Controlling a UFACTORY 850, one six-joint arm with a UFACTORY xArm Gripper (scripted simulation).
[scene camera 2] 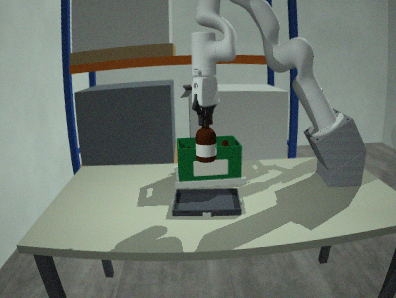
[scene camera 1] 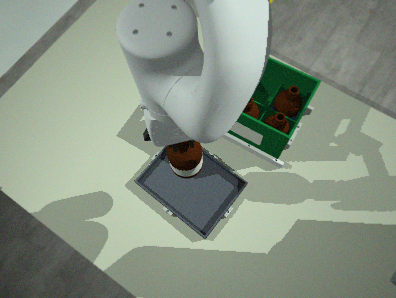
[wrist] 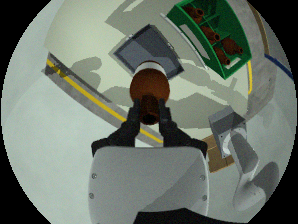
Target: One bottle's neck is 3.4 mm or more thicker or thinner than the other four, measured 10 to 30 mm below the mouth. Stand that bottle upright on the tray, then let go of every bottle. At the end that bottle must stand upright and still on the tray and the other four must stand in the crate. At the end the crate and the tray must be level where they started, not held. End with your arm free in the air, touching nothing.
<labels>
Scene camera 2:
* my gripper: 205,125
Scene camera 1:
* dark grey tray: 200,202
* bottle: 187,162
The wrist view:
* my gripper: 149,105
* dark grey tray: 146,45
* bottle: 149,83
</labels>
